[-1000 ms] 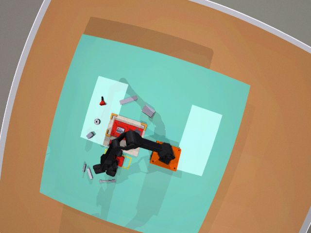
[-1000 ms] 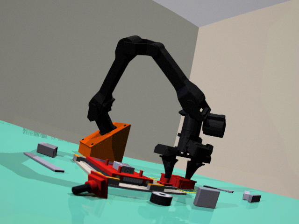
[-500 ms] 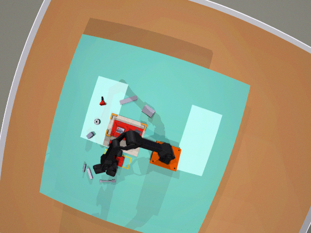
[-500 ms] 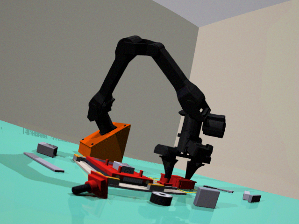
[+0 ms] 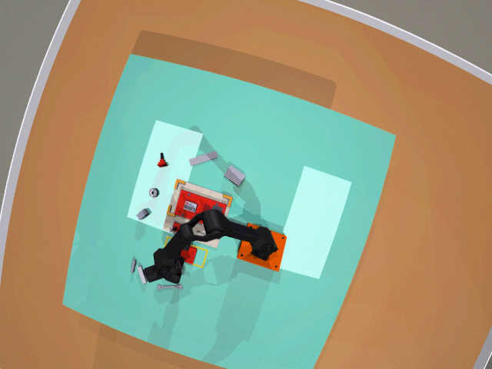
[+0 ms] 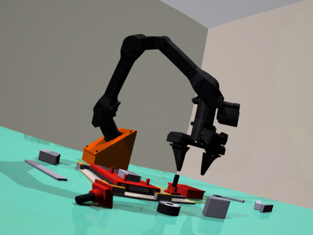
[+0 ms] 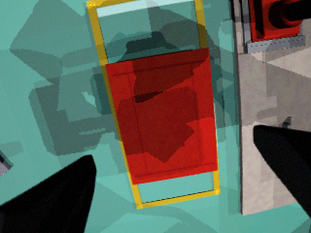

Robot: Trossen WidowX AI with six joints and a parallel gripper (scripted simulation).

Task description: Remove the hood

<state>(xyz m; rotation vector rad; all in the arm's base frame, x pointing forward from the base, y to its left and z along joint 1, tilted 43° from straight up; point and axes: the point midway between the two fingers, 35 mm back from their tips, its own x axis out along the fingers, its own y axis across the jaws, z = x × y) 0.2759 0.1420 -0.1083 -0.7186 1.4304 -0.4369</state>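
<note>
Right now my gripper tip is 5 cm above the red hood. The rest, counted from my gripper tip: grey bar (40 cm to the right, 10 cm ahead, 6 cm below); black wheel (23 cm ahead, 17 cm to the right, 6 cm below).
</note>
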